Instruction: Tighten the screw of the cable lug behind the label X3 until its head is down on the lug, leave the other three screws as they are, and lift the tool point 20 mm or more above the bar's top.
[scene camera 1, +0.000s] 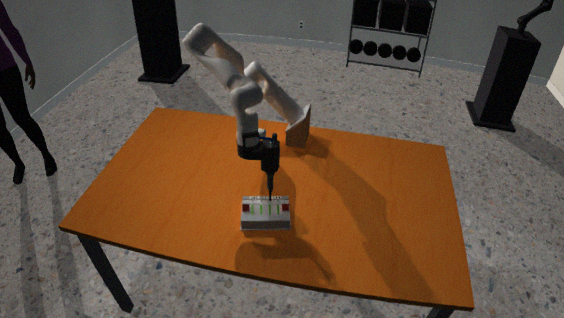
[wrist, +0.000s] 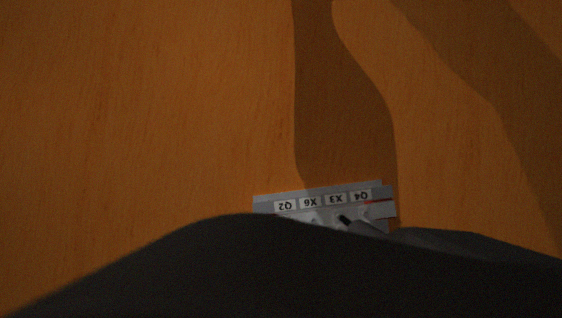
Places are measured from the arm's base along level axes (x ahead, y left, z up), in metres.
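Where they show: end effector, tool point: (scene camera 1: 270, 201) (wrist: 341, 217); arm's base, origin of the base link: (scene camera 1: 296, 117).
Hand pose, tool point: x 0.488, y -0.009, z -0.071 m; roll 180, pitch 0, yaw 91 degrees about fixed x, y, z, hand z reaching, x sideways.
Note:
Each offset is from my tool point to the top centre of the thing. "spot": to the spot under its first point. Level surfaces: height alone.
The terminal block @(0.039 m ahead, 0.010 m right, 0.004 m up) (scene camera 1: 265, 223) (wrist: 320, 191) stands on the table, with a row of labels along one edge. In the wrist view the labels Q2 @(0.006 m back, 0.070 m right, 0.003 m down) (wrist: 285, 205), X6 @(spot: 0.013 m back, 0.039 m right, 0.003 m down) (wrist: 310, 202), X3 @(spot: 0.020 m back, 0.008 m right, 0.003 m down) (wrist: 335, 199) and Q4 @(spot: 0.029 m back, 0.022 m left, 0.003 m down) (wrist: 360, 195) appear upside down. My screwdriver @(0.000 m ahead, 0.000 m left, 0.066 m up) (scene camera 1: 270, 199) (wrist: 341, 217) points down at the block, its dark bit tip right behind the label X3. The X3 screw is hidden at the tip, so its height and any gap to the bit cannot be told. Small pale screws show dimly behind Q4 and X6. The tool has no fingers.
The orange table @(0.046 m down) (scene camera 1: 165, 200) (wrist: 150, 125) carries the block and my arm's angled base (scene camera 1: 298, 131). Red pieces (scene camera 1: 245, 207) (scene camera 1: 285, 207) stand at both ends of the block, with green strips between them. My dark tool body (wrist: 250, 270) hides the lower wrist view. Shadows cross the table.

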